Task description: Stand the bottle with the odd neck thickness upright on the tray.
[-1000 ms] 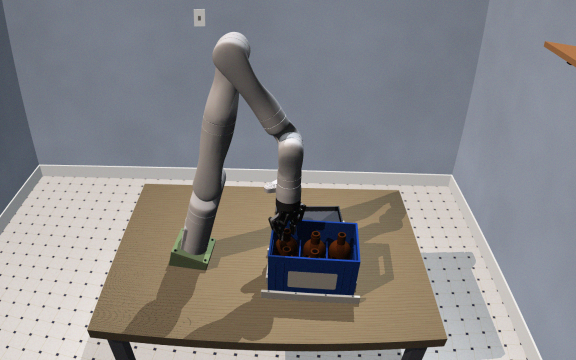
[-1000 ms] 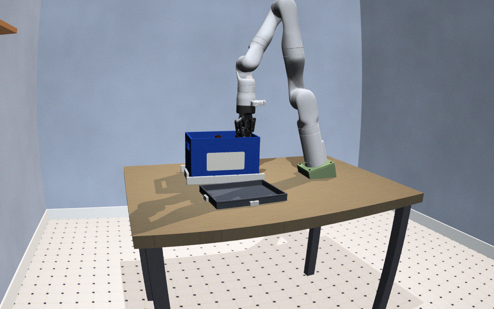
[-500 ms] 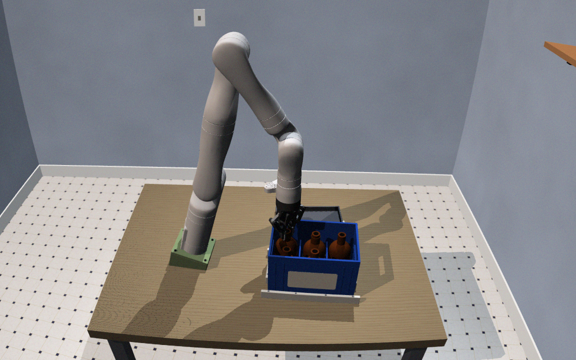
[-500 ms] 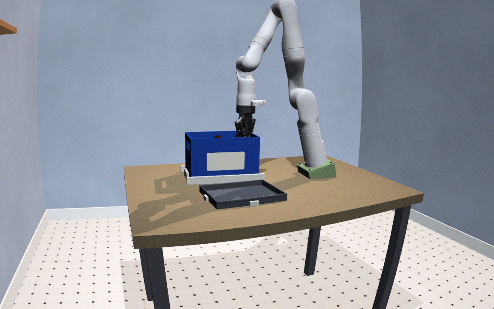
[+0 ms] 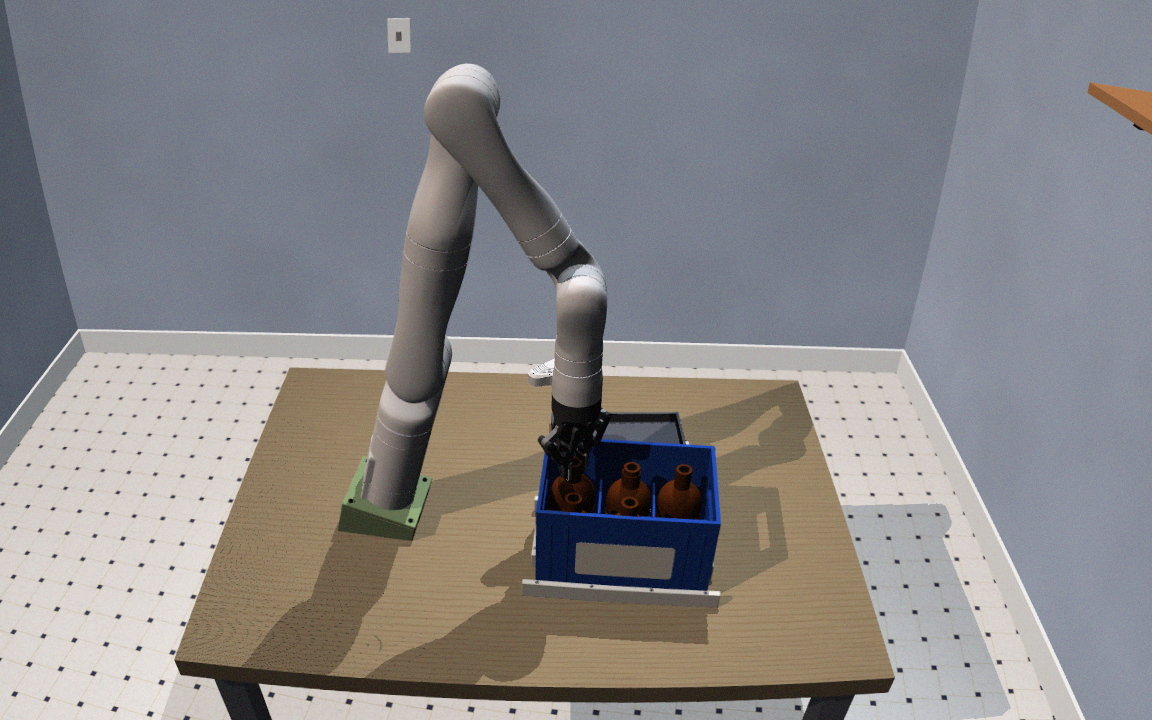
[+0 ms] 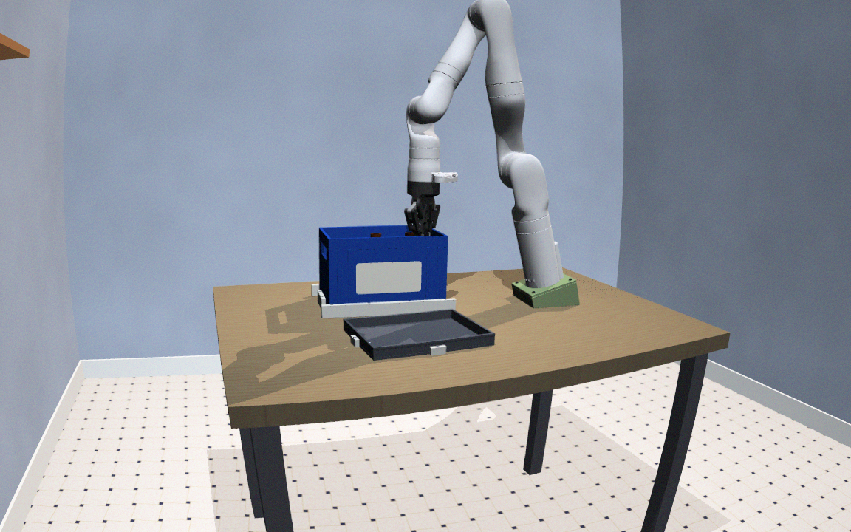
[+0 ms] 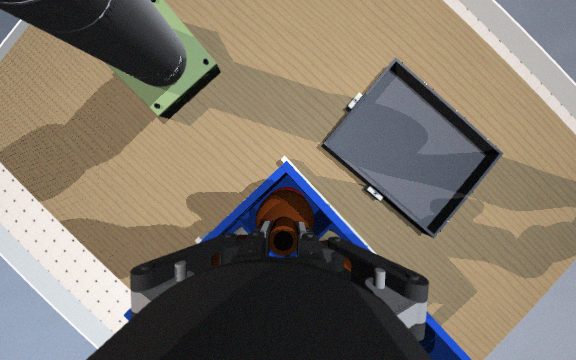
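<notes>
Now: hand 80 mm short of the blue crate, 60 mm to the left of it and 70 mm above it. The rest, counted from my hand: dark grey tray: 110 mm ahead, 220 mm to the left, 140 mm below.
</notes>
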